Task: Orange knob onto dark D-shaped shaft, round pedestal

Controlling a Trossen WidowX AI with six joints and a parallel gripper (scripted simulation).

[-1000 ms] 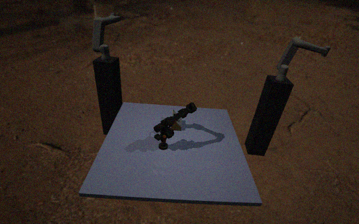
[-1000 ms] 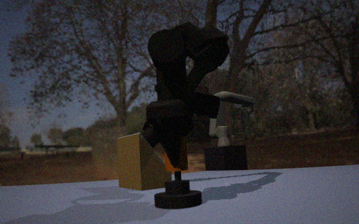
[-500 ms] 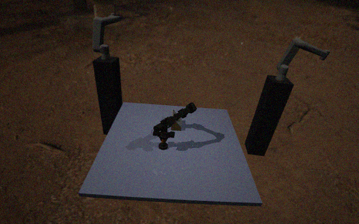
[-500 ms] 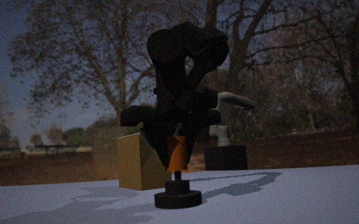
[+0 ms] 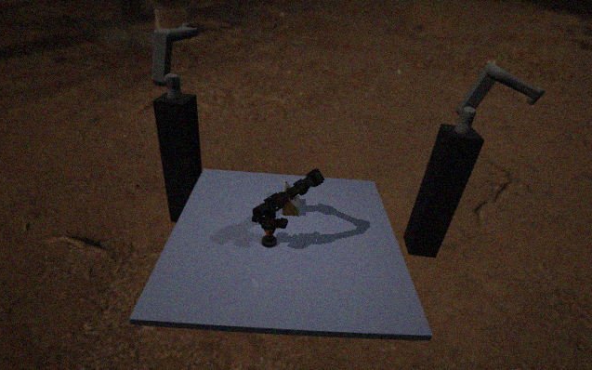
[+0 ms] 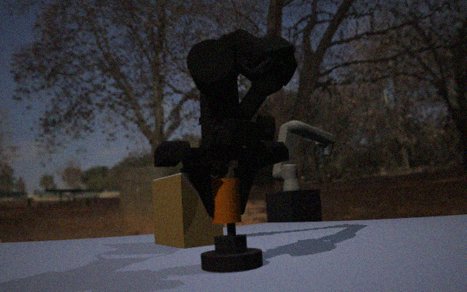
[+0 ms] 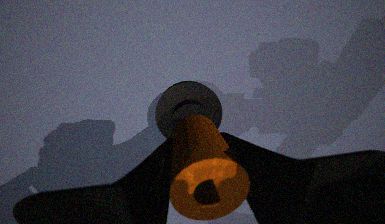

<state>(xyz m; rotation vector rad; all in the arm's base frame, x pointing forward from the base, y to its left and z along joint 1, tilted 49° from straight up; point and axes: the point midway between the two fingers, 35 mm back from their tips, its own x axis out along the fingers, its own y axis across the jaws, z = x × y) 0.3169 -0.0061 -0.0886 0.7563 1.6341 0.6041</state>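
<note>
My gripper tip is 40 mm above the pedestal. The rest, counted from my gripper tip: orange knob (20 mm above).
</note>
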